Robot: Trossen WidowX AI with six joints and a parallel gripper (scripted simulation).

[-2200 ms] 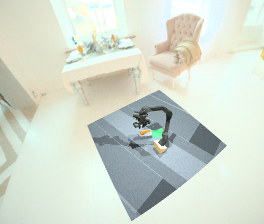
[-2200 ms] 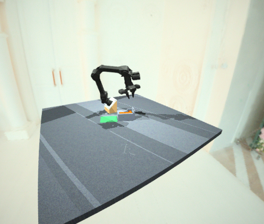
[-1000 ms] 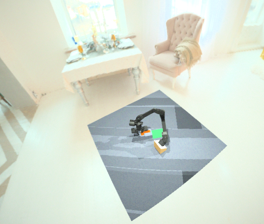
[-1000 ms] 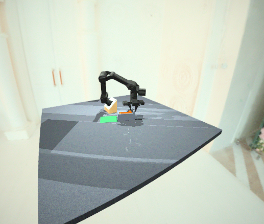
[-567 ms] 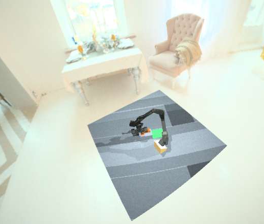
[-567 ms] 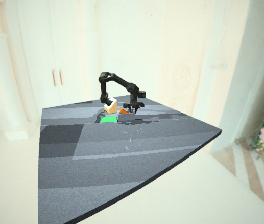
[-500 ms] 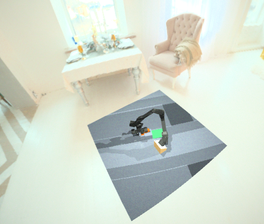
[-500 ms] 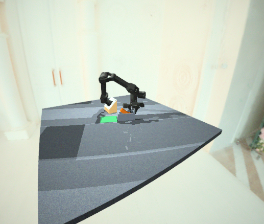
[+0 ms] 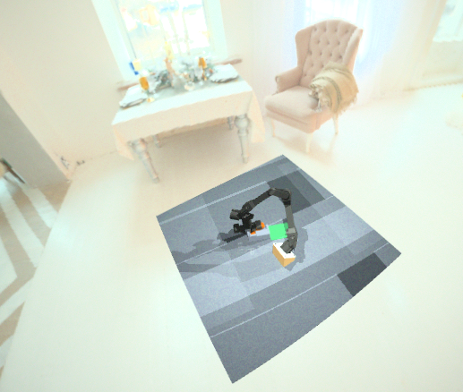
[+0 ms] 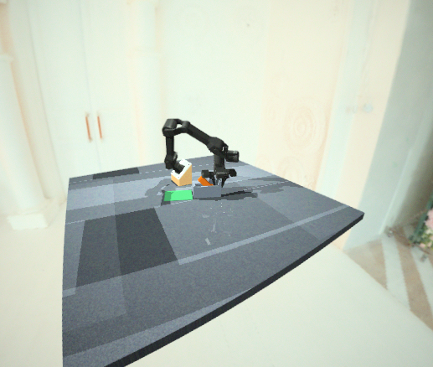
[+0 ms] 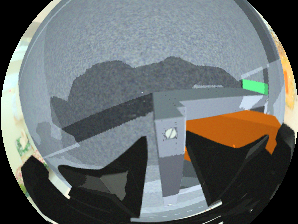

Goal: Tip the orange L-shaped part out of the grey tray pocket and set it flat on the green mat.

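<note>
Right now the orange L-shaped part is 3 cm behind my gripper tip, 5 cm to the right of it and 1 cm above it. Also, from my gripper tip: green mat: 10 cm behind, 20 cm to the right, 5 cm below.
</note>
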